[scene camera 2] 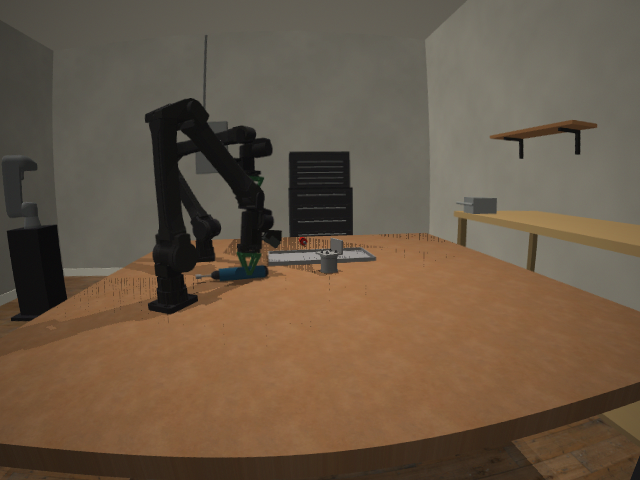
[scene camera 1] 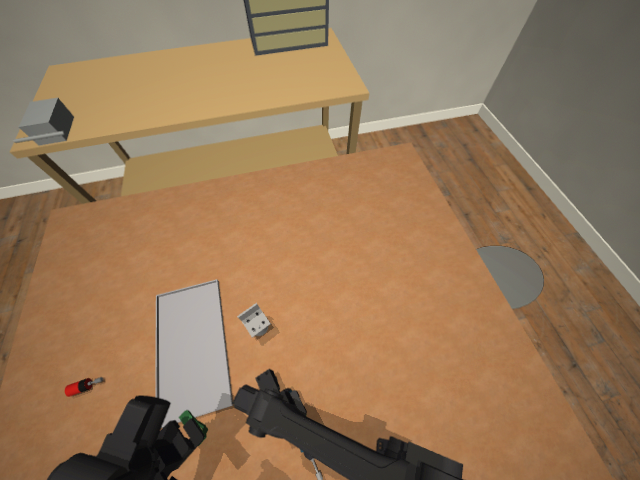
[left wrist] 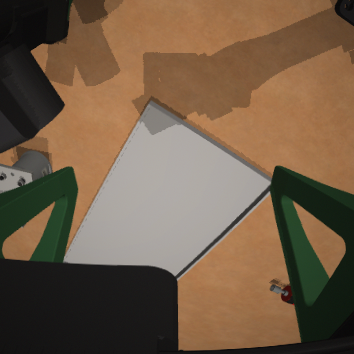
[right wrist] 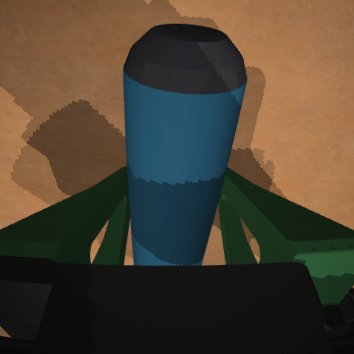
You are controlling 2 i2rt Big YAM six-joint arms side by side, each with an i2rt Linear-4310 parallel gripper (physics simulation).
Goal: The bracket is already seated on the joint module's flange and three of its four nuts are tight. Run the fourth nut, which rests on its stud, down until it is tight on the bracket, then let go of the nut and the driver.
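Places are measured from the left arm's base along level axes (x left, y back, z up), in metres.
Pixels of known places: left gripper, between the fingertips: [scene camera 1: 188, 447] [left wrist: 173, 176]; right gripper, between the fingertips: [scene camera 2: 248, 274] [right wrist: 174, 177]; left arm's base, origin of its link: [scene camera 2: 205, 259]; right arm's base, origin of its link: [scene camera 2: 173, 305].
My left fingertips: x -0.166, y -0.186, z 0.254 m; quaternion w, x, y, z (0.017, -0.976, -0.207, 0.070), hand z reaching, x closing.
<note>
Ahead of a thing's pixels: the offset from my left fingertips to its top centre.
The blue driver @(dx -0.208, dy +0.080, dz -0.213 m) [scene camera 1: 317, 470] [scene camera 2: 232, 273] [right wrist: 179, 132] lies on the table. My right gripper [scene camera 2: 249, 269] [right wrist: 174, 177] is shut on its blue handle, one green finger on each side; in scene camera 1 its fingertips are hidden. My left gripper [scene camera 2: 257, 180] [left wrist: 173, 176] is open and empty, above the tray's end. The light bracket [scene camera 1: 255, 321] [scene camera 2: 336, 246] [left wrist: 14, 178] sits on the upright grey joint module @(dx -0.187, dy -0.258, dz -0.180 m) [scene camera 2: 328, 265] [left wrist: 37, 164], apart from both grippers. Dark spots show on the bracket's plate; I cannot tell which is the fourth nut.
A flat grey tray @(dx +0.040, dy -0.286, dz -0.238 m) [scene camera 1: 188, 341] [scene camera 2: 289, 256] [left wrist: 165, 200] lies beside the joint module. A small red driver @(dx +0.361, dy -0.296, dz -0.220 m) [scene camera 1: 78, 387] [scene camera 2: 302, 240] [left wrist: 286, 294] lies on the tray's far side from the module. The right arm reaches low over the table near the tray's corner.
</note>
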